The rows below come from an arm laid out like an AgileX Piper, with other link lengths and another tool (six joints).
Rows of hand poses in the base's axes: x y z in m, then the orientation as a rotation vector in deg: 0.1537 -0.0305 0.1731 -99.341 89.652 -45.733; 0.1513 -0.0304 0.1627 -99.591 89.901 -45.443; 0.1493 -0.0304 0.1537 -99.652 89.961 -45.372; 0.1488 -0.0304 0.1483 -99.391 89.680 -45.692; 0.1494 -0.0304 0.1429 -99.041 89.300 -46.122; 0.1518 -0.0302 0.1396 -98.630 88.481 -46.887; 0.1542 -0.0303 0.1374 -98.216 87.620 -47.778; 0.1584 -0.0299 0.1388 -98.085 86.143 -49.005; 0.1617 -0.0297 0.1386 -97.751 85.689 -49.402; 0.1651 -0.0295 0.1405 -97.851 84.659 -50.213; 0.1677 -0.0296 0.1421 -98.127 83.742 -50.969
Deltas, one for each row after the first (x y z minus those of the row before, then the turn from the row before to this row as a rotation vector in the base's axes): -0.0024 0.0001 -0.0104 0.001 0.382 0.003; -0.0020 0.0000 -0.0090 0.000 0.093 0.001; -0.0005 0.0000 -0.0054 -0.010 -0.416 0.005; 0.0006 0.0000 -0.0054 -0.015 -0.560 0.008; 0.0024 0.0002 -0.0033 -0.150 -0.956 0.167; 0.0024 -0.0001 -0.0022 -0.231 -1.023 0.148; 0.0042 0.0004 0.0014 -0.584 -1.315 0.515; 0.0033 0.0002 -0.0002 -0.011 -0.578 0.072; 0.0034 0.0002 0.0019 -0.515 -0.787 0.420; 0.0026 -0.0001 0.0016 -0.605 -0.601 0.407
